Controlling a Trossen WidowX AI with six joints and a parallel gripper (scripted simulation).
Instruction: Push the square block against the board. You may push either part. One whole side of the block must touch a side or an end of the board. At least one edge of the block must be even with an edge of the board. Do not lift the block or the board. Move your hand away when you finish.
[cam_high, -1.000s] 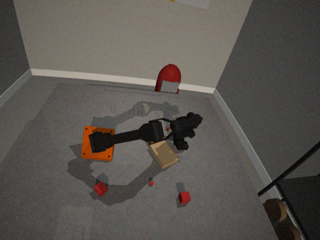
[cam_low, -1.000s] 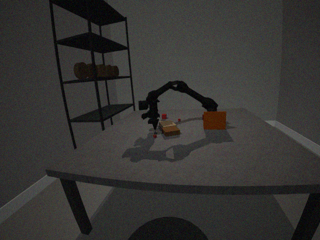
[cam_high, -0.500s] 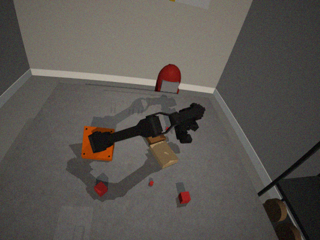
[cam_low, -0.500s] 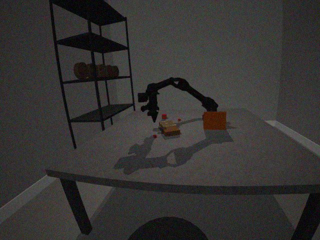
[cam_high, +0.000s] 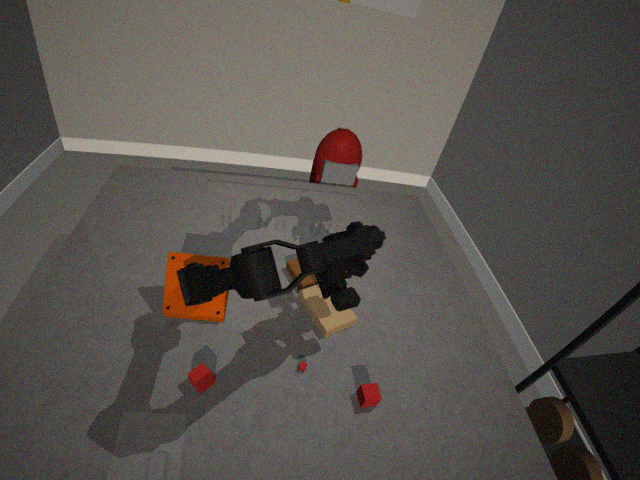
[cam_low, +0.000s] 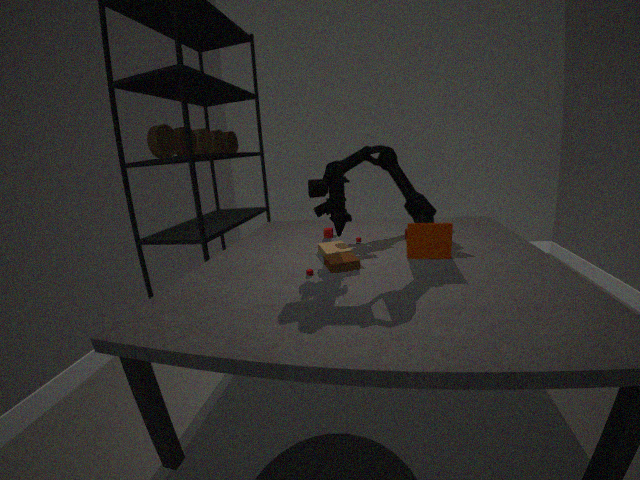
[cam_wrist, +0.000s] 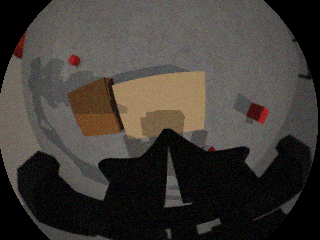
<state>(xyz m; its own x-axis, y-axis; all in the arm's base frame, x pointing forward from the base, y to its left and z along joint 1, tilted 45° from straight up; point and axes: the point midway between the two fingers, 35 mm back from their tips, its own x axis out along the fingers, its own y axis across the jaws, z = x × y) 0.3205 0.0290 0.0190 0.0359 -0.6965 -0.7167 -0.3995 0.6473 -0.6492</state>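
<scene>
My gripper tip is 50 mm above the board, 20 mm short of it and 10 mm to the right of it. Round my gripper tip: square block: 140 mm to the left, 50 mm below, 30 mm behind.
</scene>
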